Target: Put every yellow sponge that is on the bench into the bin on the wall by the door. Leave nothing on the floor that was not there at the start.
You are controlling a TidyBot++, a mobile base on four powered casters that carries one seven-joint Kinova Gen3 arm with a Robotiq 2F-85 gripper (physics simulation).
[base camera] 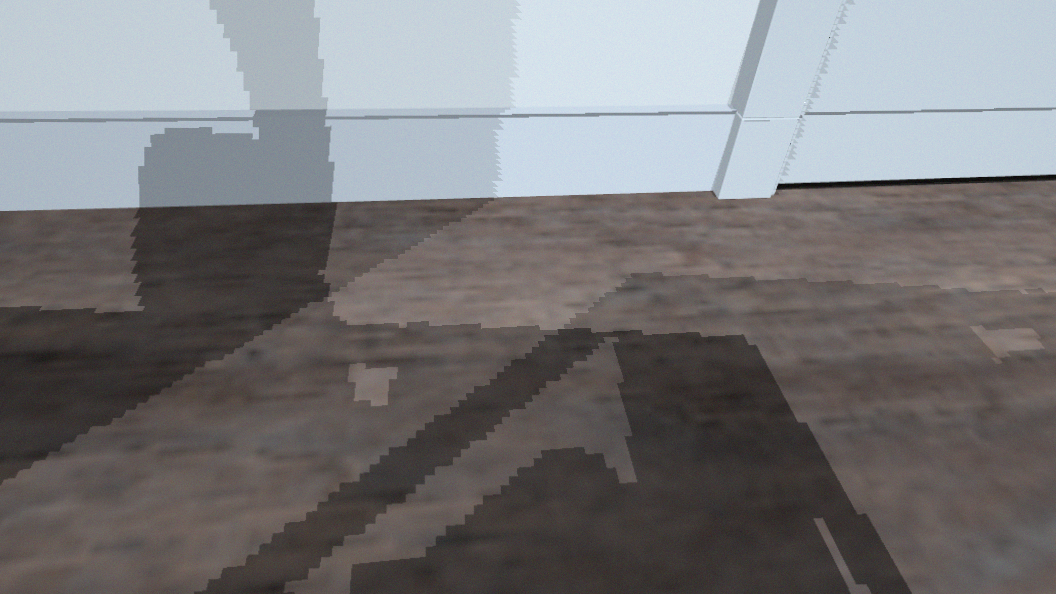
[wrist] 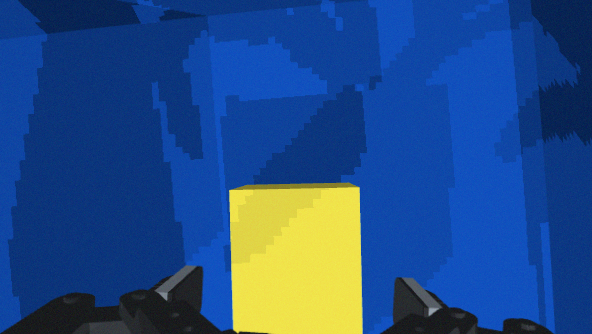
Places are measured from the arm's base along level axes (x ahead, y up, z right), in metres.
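Pixels of known places: gripper, fingertip midpoint: (wrist: 297,293).
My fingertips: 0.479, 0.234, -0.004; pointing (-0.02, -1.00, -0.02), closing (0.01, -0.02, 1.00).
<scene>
Behind a point stands the place of what it marks, as x, y, z.
My gripper (wrist: 297,293) @[0.479, 0.234, -0.004] is open in the wrist view, its two black fingers spread wide. A yellow sponge (wrist: 297,230) @[0.505, 0.222, -0.006] shows in the lower middle, in the space between the fingers, with blue showing between it and each finger. Its lower end is cut off by the picture edge. The blue bin (wrist: 485,150) @[0.551, 0.177, 0.102] fills the view around and behind the sponge. How deep the sponge is and whether it touches the bin floor, I cannot tell. The bench, the gripper and the bin do not show in the base camera view.
In the base camera view a pale wall (base camera: 627,59) @[0.663, -0.264, 0.091] crosses the top. A pale upright door frame (base camera: 764,96) @[0.649, -0.286, 0.218] stands at the right, with a door panel (base camera: 945,66) @[0.684, -0.265, 0.390] and a dark gap under it. Large shadows cross the brown floor (base camera: 457,273) @[0.513, -0.397, -0.051] and climb the wall at the left.
</scene>
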